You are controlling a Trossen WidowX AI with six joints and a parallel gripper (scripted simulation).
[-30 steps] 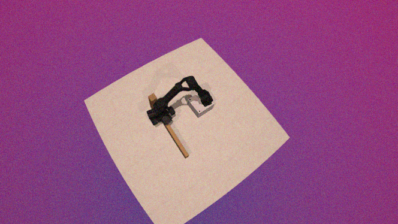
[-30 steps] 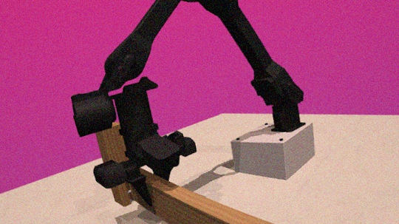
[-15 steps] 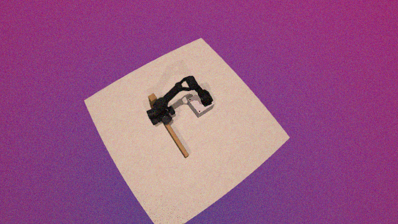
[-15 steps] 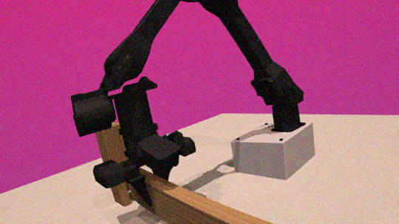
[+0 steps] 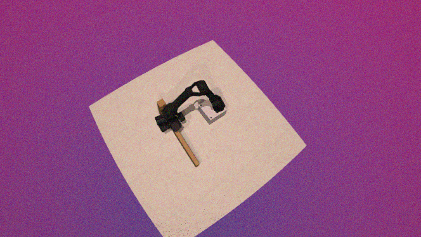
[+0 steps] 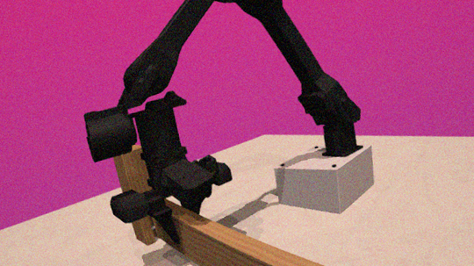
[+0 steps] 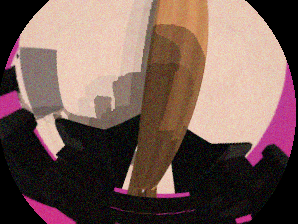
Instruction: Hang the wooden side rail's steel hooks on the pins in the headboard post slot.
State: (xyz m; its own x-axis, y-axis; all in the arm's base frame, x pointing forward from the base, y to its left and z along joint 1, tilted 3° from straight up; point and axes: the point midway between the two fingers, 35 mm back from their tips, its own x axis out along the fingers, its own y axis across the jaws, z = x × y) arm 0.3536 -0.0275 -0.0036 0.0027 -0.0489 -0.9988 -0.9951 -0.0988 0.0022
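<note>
The wooden headboard post is 14 cm to the right of my gripper tip, 4 cm above it and 2 cm ahead of it.
</note>
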